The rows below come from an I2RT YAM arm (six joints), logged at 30 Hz.
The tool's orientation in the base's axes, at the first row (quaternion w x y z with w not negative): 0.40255, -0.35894, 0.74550, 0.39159
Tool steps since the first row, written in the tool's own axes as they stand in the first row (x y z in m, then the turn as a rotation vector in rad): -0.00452, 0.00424, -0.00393, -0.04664, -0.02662, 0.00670; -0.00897, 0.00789, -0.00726, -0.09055, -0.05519, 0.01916; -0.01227, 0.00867, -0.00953, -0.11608, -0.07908, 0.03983; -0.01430, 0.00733, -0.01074, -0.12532, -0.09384, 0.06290; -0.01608, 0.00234, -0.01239, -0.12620, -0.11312, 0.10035; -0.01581, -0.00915, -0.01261, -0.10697, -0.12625, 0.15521; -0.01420, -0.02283, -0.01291, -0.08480, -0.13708, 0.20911; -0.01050, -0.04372, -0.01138, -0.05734, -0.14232, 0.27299
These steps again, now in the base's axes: -0.00297, -0.00059, 0.00668, 0.04428, 0.00451, 0.03078; -0.00528, -0.00093, 0.01291, 0.09092, 0.01259, 0.05645; -0.00528, -0.00184, 0.01689, 0.12851, 0.02584, 0.06428; -0.00368, -0.00304, 0.01873, 0.15229, 0.04158, 0.05955; 0.00078, -0.00626, 0.01944, 0.18100, 0.06606, 0.04081; 0.01037, -0.01152, 0.01589, 0.20163, 0.10400, -0.00026; 0.02124, -0.01809, 0.01055, 0.21877, 0.14145, -0.04289; 0.03794, -0.02667, 0.00056, 0.23213, 0.18889, -0.09223
